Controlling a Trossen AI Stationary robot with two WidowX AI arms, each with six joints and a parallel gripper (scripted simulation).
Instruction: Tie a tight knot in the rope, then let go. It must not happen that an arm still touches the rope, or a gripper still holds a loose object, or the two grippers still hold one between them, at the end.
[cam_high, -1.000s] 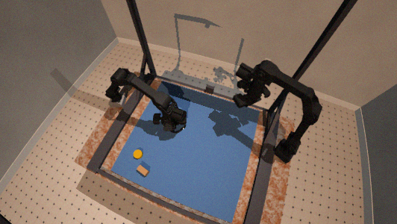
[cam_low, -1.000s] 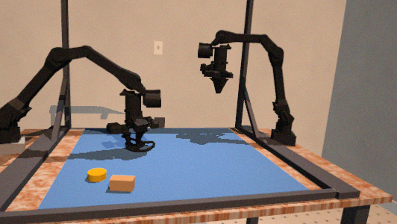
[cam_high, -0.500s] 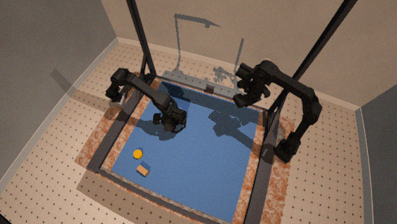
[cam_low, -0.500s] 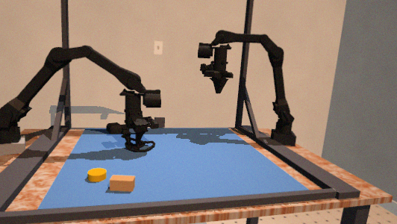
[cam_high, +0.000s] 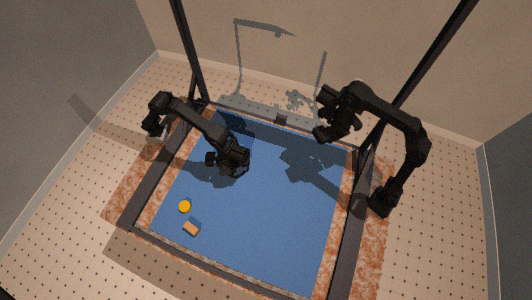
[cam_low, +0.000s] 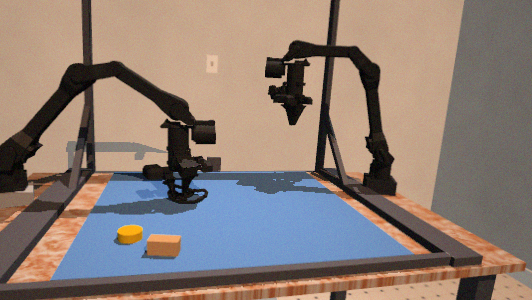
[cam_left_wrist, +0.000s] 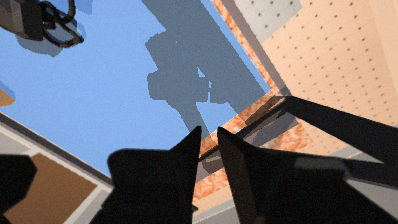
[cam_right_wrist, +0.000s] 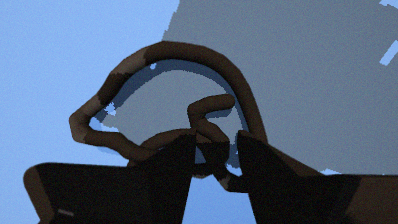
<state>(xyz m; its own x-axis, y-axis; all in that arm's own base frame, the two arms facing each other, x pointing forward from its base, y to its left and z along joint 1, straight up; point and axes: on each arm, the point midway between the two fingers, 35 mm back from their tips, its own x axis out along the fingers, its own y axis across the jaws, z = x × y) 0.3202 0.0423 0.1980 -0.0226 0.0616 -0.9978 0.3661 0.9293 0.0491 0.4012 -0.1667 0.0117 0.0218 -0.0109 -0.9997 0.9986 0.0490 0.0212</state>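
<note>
Now: right hand 5 cm short of the blue mat, 14 cm to the right of it and 4 cm above it. Round my right hand: yellow disc 24 cm ahead, 11 cm to the right, 3 cm below; then orange block 31 cm ahead, 4 cm to the right, 2 cm below.
</note>
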